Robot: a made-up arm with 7 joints. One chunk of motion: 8 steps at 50 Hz.
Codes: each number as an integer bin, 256 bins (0 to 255) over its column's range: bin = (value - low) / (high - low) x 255, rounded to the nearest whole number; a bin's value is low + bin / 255 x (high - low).
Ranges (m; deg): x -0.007..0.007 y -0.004..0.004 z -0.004..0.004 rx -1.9..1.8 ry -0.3..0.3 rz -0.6..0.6
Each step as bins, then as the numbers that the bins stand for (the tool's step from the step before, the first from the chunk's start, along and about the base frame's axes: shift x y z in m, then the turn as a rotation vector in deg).
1 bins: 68 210 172 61 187 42
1 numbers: -0.00327 0.00259 0.00140 -1.015 0.140 -0.402
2 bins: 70 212 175 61 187 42
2 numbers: -0.00316 0.00265 0.00149 -1.015 0.140 -0.402
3 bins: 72 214 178 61 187 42
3 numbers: -0.00305 0.00271 0.00158 -1.015 0.140 -0.402
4 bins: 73 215 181 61 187 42
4 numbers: -0.00299 0.00275 0.00168 -1.015 0.140 -0.402
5 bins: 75 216 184 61 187 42
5 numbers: -0.00288 0.00278 0.00177 -1.015 0.140 -0.402
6 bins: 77 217 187 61 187 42
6 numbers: -0.00277 0.00281 0.00187 -1.015 0.140 -0.402
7 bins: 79 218 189 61 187 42
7 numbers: -0.00266 0.00284 0.00193 -1.015 0.140 -0.402
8 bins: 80 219 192 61 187 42
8 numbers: -0.00261 0.00287 0.00202 -1.015 0.140 -0.402
